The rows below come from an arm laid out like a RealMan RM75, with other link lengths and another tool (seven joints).
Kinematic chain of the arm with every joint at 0, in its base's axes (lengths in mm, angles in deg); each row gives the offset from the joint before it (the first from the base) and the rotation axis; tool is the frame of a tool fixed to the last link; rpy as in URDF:
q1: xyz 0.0 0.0 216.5 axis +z
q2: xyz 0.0 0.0 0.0 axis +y
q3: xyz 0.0 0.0 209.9 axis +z
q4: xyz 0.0 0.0 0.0 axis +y
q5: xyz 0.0 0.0 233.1 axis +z
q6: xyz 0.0 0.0 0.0 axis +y
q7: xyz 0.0 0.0 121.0 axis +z
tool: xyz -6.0 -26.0 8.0 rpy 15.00 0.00 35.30
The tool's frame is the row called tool.
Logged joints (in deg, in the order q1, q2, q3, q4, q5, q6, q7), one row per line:
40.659 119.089 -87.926 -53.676 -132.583 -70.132 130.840
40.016 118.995 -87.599 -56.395 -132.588 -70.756 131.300
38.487 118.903 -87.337 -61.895 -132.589 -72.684 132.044
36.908 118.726 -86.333 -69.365 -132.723 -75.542 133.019
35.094 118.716 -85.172 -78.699 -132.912 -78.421 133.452
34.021 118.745 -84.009 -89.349 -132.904 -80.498 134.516
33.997 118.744 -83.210 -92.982 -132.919 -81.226 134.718
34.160 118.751 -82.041 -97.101 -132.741 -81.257 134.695
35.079 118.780 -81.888 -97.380 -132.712 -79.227 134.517
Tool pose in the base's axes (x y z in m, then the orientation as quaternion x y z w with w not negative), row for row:
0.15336 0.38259 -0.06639 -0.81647 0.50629 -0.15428 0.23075
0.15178 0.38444 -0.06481 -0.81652 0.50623 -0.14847 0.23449
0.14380 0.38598 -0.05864 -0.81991 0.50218 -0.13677 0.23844
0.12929 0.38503 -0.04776 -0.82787 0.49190 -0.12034 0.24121
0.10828 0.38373 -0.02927 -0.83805 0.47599 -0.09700 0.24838
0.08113 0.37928 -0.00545 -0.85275 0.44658 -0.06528 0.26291
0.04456 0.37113 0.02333 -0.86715 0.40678 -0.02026 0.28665
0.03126 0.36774 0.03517 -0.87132 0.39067 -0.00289 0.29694
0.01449 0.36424 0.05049 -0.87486 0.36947 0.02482 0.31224
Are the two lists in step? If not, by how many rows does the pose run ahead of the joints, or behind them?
The pose runs 1 row behind the joints: the pose in row i belongs to the joints in row i - 1.
